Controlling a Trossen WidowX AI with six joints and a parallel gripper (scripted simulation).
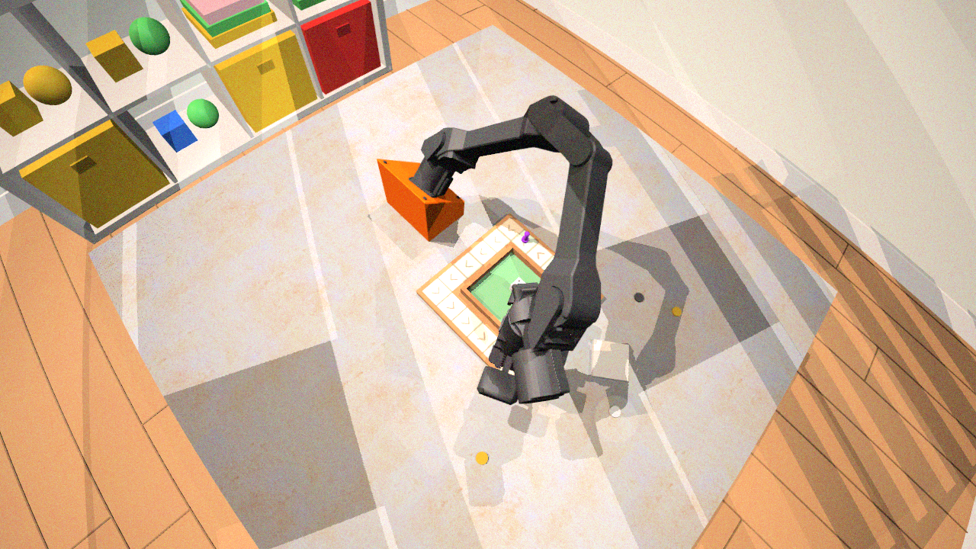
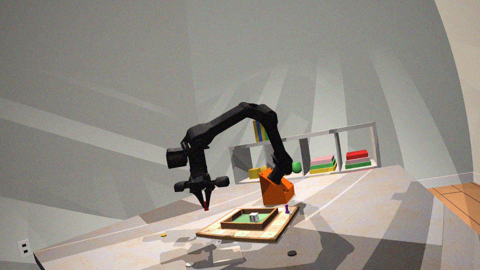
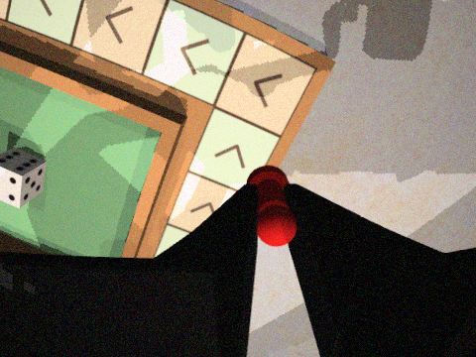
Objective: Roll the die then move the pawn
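Right now the white die is 60 mm behind my gripper tip, 140 mm to the left of it and 60 mm below it. The rest, counted from my gripper tip: white card: 180 mm ahead, 140 mm to the left, 80 mm below; then green tray: 70 mm behind, 130 mm to the left, 80 mm below; then red pawn: 10 mm above.
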